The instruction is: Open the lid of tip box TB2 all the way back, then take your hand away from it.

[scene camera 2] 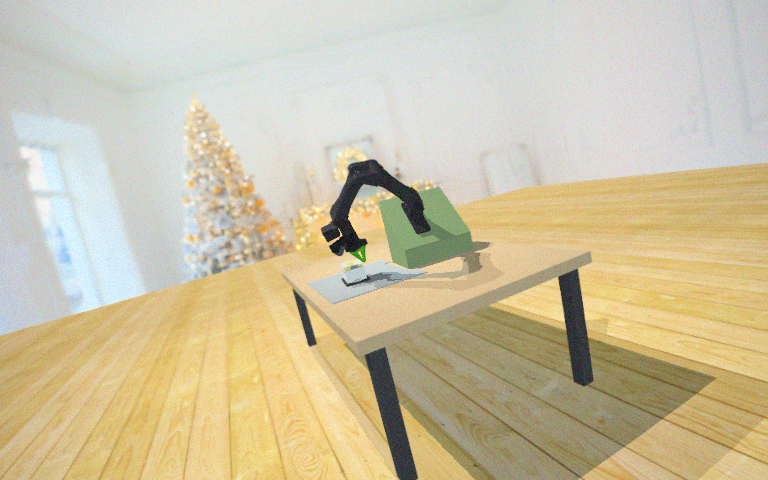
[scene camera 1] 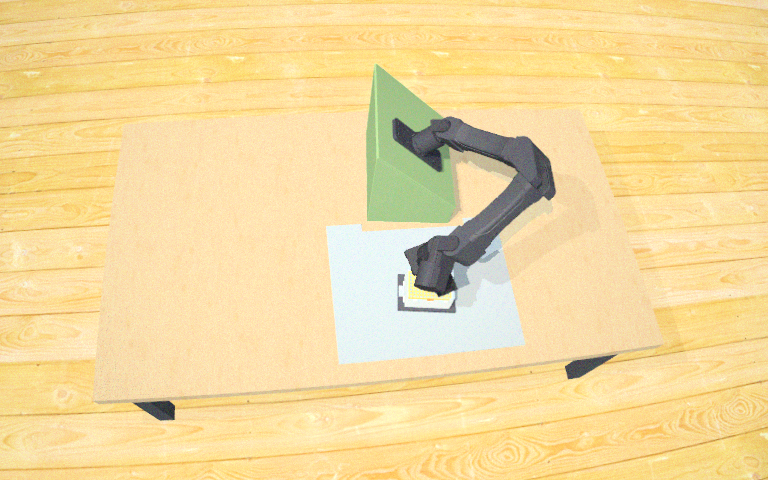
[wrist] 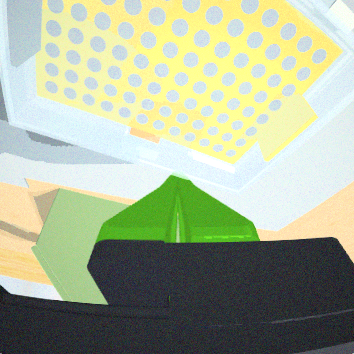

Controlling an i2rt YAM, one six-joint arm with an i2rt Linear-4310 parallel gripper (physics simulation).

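Places are measured from the arm's base along level axes (x ahead, y left, z up), in millimetres.
Pixels of known places: gripper, fingertip midpoint: [scene camera 2: 364,261] [wrist: 177,179]; arm's base, link origin: [scene camera 2: 415,217] [scene camera 1: 416,146].
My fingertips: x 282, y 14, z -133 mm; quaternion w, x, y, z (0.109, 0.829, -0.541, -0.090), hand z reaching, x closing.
Note:
Ahead of a thing's pixels: the offset from my fingertips to its top centre. "pt": to the spot under its first point. Level surfaces: height alone.
A small whitish tip box @[dx +64, dy +29, dz +16 mm] [scene camera 1: 425,303] [scene camera 2: 355,275] with a yellow, hole-patterned rack @[dx +63, dy +29, dz +16 mm] [wrist: 190,60] sits in a dark frame @[pt dx +111, dy -40, dz -53 mm] [scene camera 1: 401,308] on the pale mat @[dz -62 mm] [scene camera 1: 368,339] [scene camera 2: 334,295]. No TB2 label is legible. Pale, see-through walls or lid surround the rack in the wrist view; I cannot tell the lid's exact angle. My gripper [scene camera 2: 363,259] [wrist: 177,179] has green fingers, shut with nothing between them. Its tips are close to the box's near rim in the wrist view, where contact is unclear. In scene camera 1 the arm hides the fingertips and part of the box.
A large green wedge [scene camera 1: 407,195] [scene camera 2: 437,249] [wrist: 75,225] carries the arm's base and stands on the wooden table @[dz -64 mm] [scene camera 1: 226,254] [scene camera 2: 453,294] beside the mat. The arm arches from it over the table to the box.

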